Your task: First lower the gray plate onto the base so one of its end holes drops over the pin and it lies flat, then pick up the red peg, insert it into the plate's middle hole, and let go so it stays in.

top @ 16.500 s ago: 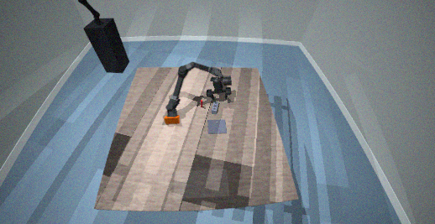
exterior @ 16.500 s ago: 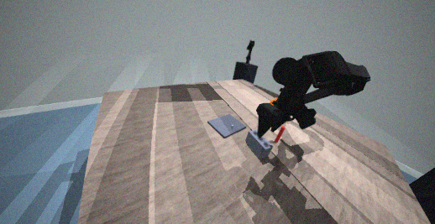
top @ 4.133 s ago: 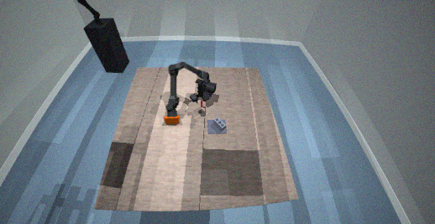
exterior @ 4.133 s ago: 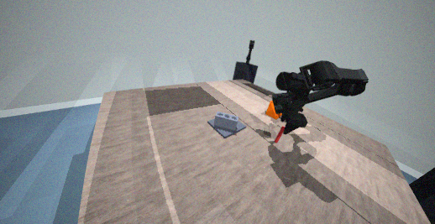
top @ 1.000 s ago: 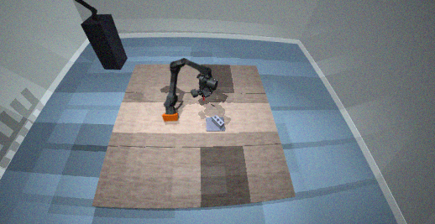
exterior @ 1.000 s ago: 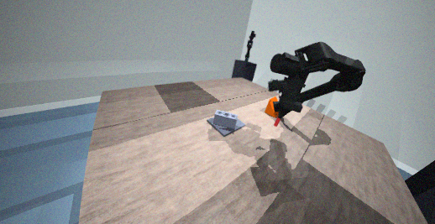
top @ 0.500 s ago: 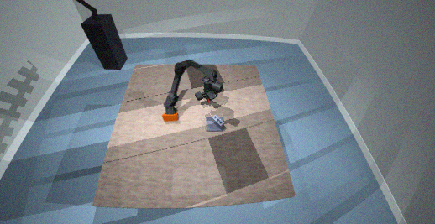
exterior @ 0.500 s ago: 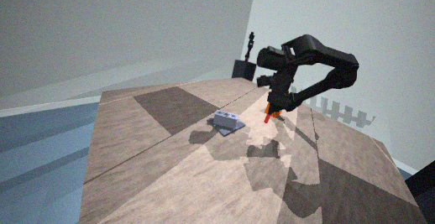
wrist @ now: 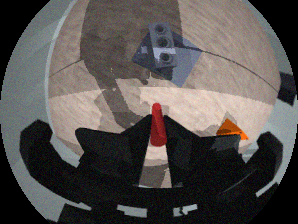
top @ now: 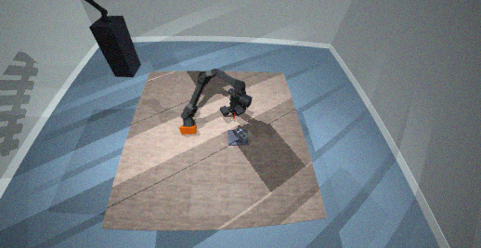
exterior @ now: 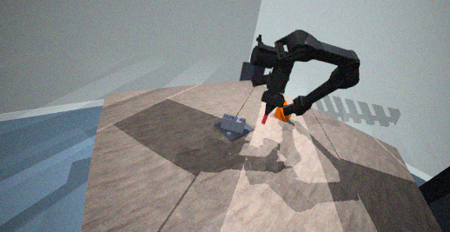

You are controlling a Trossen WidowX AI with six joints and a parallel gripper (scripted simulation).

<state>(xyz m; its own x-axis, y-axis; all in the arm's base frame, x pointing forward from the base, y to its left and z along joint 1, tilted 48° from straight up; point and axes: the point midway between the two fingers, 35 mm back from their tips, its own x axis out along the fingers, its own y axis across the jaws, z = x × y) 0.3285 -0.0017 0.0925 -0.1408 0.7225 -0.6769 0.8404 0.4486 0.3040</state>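
My gripper tip is 10 cm to the left of the gray plate, 8 cm above it and 6 cm short of it. Round my gripper tip: base 12 cm below, 9 cm to the right, 4 cm ahead; red peg right at my gripper tip.
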